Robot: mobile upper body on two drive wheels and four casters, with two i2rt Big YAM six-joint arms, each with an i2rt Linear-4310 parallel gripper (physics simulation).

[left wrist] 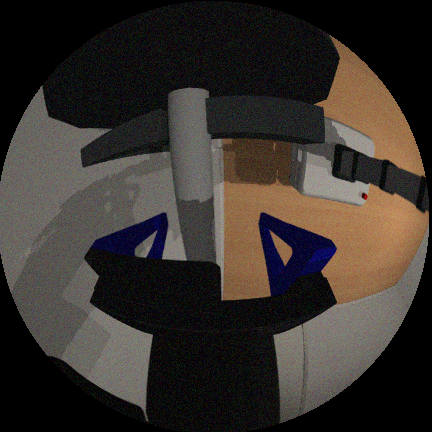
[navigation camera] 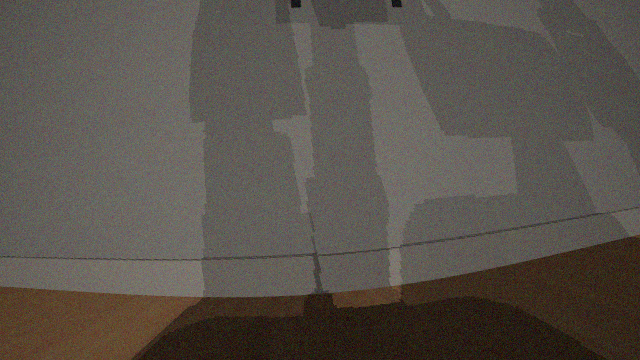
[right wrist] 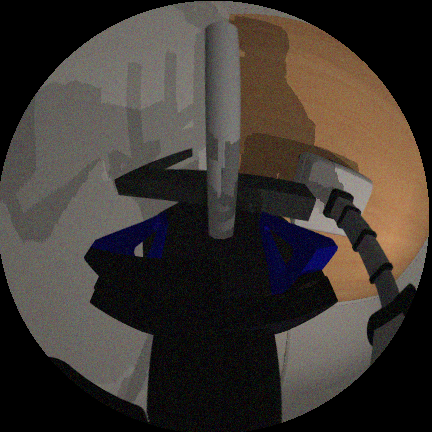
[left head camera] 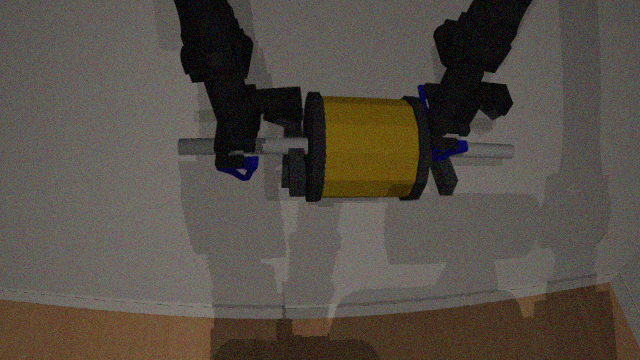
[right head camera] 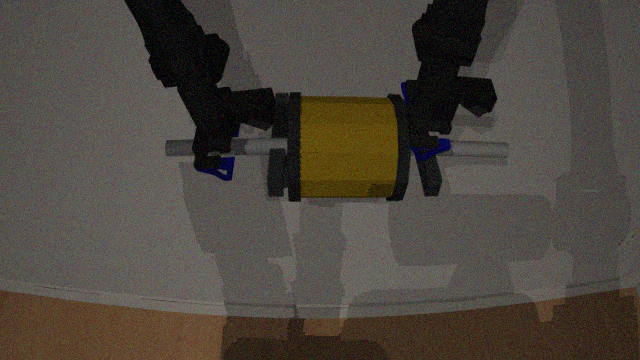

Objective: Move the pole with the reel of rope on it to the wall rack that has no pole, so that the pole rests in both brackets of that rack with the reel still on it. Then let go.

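Frame: origin at the left arm's base, x ahead, y down, z left, level; millimetres.
Where they show: left gripper, between the fingertips: (left wrist: 212, 217) (left head camera: 247, 157) (right head camera: 231, 157); right gripper, between the fingertips: (right wrist: 213, 217) (left head camera: 431, 138) (right head camera: 417, 137).
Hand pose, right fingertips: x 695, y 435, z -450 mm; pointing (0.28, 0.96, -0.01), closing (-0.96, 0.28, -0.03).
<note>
Each offset is from my right fingertips to the top centre of the thing. "*": to the spot under its first point. Level surfaces: height alone.
The grey pole (left head camera: 285, 146) (right head camera: 265, 146) (left wrist: 190, 145) (right wrist: 222, 90) lies level through the yellow reel {dx -6, dy -73, dz +129 mm} (left head camera: 370, 147) (right head camera: 347, 147), which has dark end discs. Dark bracket parts {* dx -85, dy +12, dz +246 mm} (left head camera: 297, 172) (right head camera: 276, 172) (left wrist: 265, 120) (right wrist: 287, 197) show beside the reel's discs, close to the wall. My left gripper (left head camera: 247, 152) (right head camera: 228, 150) (left wrist: 212, 217) is open at the pole's left stretch; in its wrist view the pole runs between the fingers, nearer one finger. My right gripper (left head camera: 437, 125) (right head camera: 420, 122) (right wrist: 213, 217) is open close to the reel's right disc, the pole's line roughly centred between its fingers. The rack without a pole does not show.
The pale wall (left head camera: 100, 225) (right head camera: 100, 225) (navigation camera: 100, 150) stands behind the reel, with arm shadows on it. The wooden floor {dy +975 mm} (left head camera: 100, 330) (navigation camera: 75, 320) meets it below. A white box-shaped body (left wrist: 330, 175) with a dark segmented part (left wrist: 395, 180) (right wrist: 360, 235) shows over the floor.
</note>
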